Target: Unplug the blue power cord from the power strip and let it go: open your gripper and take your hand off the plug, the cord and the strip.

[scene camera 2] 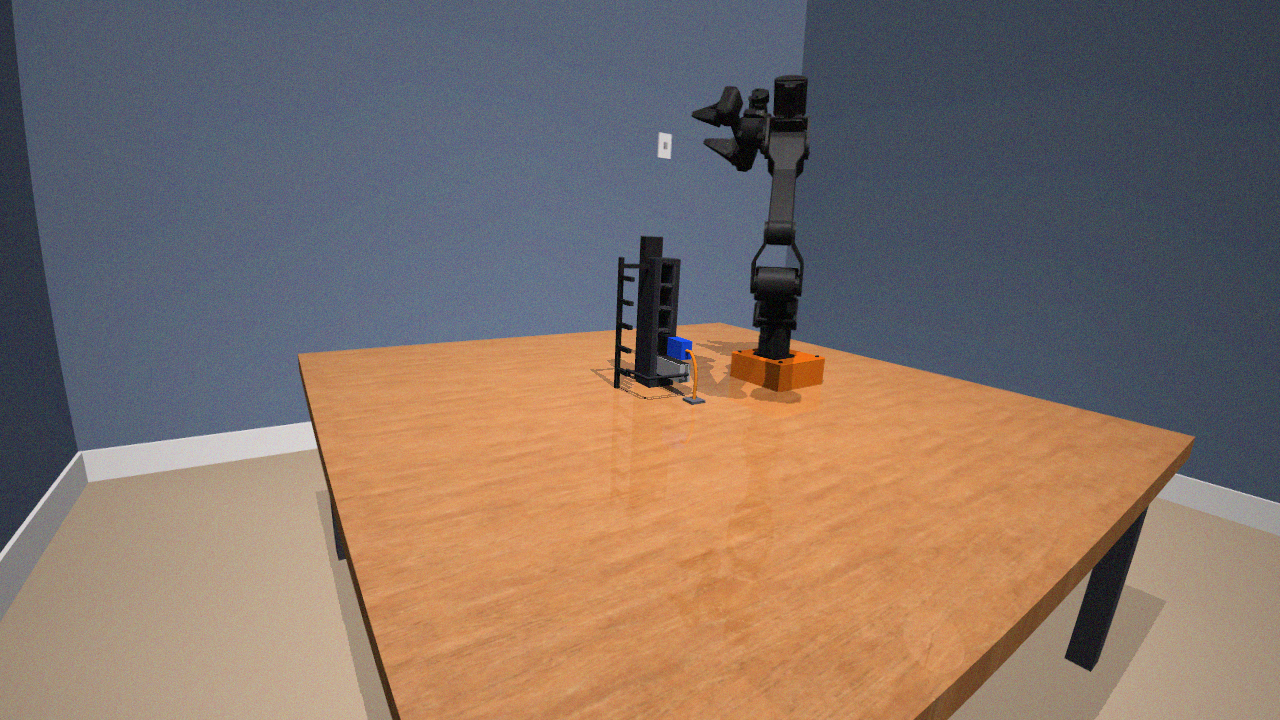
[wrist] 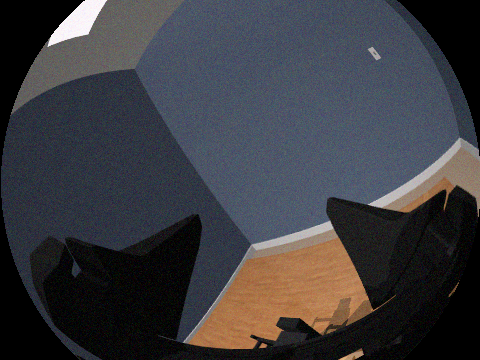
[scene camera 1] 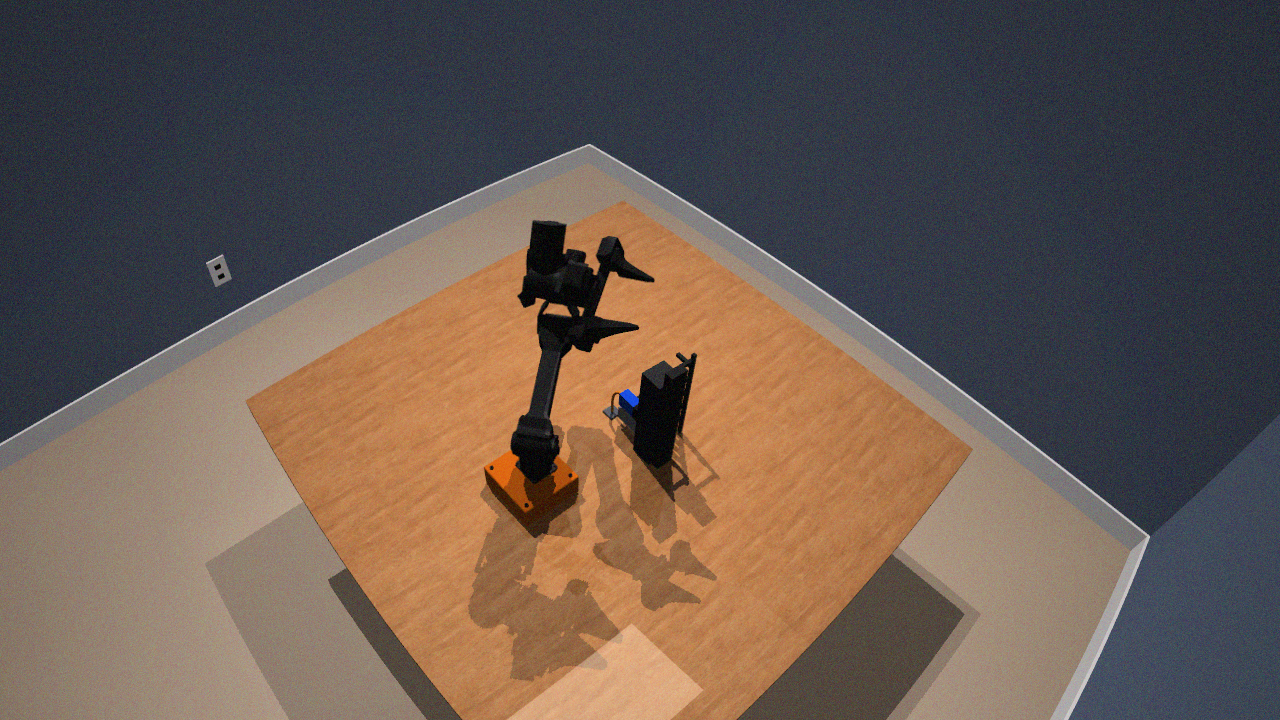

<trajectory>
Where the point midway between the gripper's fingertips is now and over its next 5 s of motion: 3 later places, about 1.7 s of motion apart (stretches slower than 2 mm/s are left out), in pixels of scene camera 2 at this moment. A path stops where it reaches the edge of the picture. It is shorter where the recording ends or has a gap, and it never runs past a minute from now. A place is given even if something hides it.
My gripper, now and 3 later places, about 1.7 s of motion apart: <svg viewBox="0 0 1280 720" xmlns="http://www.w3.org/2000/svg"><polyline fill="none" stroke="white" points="698,128 647,174 693,342 682,346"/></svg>
</trajectory>
